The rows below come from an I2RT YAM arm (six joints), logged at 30 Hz.
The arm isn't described. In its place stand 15 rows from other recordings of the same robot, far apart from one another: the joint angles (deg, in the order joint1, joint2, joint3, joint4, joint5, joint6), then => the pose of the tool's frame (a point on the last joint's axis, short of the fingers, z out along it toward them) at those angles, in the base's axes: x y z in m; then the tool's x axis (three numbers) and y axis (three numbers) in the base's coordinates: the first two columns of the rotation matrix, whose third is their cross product.
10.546, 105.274, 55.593, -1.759, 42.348, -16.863 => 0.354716 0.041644 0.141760 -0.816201 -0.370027 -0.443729 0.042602 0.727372 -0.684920
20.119, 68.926, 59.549, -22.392, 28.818, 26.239 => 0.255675 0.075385 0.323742 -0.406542 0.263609 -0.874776 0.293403 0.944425 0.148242
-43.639, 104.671, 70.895, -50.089, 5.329, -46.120 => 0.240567 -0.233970 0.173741 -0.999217 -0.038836 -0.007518 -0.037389 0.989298 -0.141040
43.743, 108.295, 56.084, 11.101, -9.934, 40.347 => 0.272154 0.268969 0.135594 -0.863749 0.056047 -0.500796 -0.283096 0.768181 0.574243
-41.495, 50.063, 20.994, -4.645, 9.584, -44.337 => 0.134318 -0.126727 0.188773 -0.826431 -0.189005 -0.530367 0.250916 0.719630 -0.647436
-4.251, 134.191, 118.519, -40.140, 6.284, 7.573 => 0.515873 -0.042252 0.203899 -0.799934 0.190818 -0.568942 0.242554 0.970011 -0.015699
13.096, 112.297, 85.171, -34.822, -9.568, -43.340 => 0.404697 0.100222 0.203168 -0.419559 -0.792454 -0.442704 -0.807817 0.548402 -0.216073
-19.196, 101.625, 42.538, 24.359, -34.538, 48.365 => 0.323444 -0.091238 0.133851 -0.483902 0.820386 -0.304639 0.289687 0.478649 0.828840
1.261, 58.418, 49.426, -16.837, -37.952, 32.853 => 0.224442 0.026840 0.314900 -0.675557 0.412997 -0.610783 -0.243196 0.657221 0.713384
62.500, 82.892, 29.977, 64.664, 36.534, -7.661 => 0.149651 0.241581 0.237099 0.152321 0.060626 -0.986470 -0.427103 0.904143 -0.010383
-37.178, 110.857, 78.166, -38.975, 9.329, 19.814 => 0.304794 -0.238410 0.174782 -0.495644 0.795719 -0.348092 0.855588 0.516251 -0.038141
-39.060, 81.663, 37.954, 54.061, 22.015, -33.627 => 0.228841 -0.202894 0.268017 -0.365896 -0.364259 -0.856409 0.802114 0.343224 -0.488683
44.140, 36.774, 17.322, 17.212, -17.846, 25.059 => 0.112488 0.124364 0.242317 -0.399263 0.174348 -0.900107 -0.787701 0.437153 0.434078
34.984, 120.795, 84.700, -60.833, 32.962, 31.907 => 0.319124 0.199680 0.141314 -0.973120 -0.139718 -0.183074 -0.024139 0.852446 -0.522257
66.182, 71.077, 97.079, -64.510, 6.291, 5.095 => 0.089939 0.194087 0.456463 -0.328122 -0.524732 -0.785488 -0.848911 0.528534 0.001537
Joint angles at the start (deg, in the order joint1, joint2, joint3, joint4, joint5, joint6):
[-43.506 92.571 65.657 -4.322 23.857 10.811]
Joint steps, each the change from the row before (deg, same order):
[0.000 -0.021 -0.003 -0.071 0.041 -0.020]
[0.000 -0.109 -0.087 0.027 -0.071 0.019]
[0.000 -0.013 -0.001 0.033 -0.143 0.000]
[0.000 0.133 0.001 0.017 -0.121 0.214]
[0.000 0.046 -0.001 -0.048 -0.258 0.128]
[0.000 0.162 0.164 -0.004 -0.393 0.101]
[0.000 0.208 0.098 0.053 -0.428 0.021]
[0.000 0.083 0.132 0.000 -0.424 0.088]
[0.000 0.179 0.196 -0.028 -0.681 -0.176]
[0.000 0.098 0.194 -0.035 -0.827 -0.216]
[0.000 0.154 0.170 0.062 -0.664 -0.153]
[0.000 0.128 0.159 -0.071 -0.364 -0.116]
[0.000 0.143 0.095 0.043 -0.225 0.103]
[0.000 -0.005 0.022 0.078 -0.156 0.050]
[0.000 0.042 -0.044 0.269 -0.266 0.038]
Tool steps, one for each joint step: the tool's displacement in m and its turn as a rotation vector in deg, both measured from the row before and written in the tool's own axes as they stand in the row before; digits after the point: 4 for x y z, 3 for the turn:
[0.0001 -0.0001 -0.0001 0.049 0.040 -0.041]
[0.0000 -0.0002 -0.0004 -0.078 -0.031 0.039]
[-0.0001 0.0001 -0.0001 -0.148 -0.014 0.018]
[0.0005 0.0003 0.0007 -0.099 0.126 0.168]
[0.0003 0.0002 0.0002 -0.236 0.135 0.090]
[-0.0003 0.0006 0.0006 -0.385 0.078 0.100]
[0.0002 0.0006 0.0009 -0.409 0.135 -0.001]
[-0.0004 0.0005 0.0002 -0.425 0.039 0.107]
[-0.0003 0.0008 0.0006 -0.666 0.143 -0.180]
[-0.0006 0.0007 0.0002 -0.823 0.103 -0.194]
[-0.0004 0.0007 0.0006 -0.666 0.054 -0.126]
[-0.0003 0.0004 0.0005 -0.351 0.105 -0.129]
[0.0000 0.0004 0.0006 -0.220 0.047 0.101]
[-0.0003 0.0001 -0.0001 -0.172 -0.068 0.085]
[0.0000 0.0003 0.0003 -0.294 -0.120 0.098]

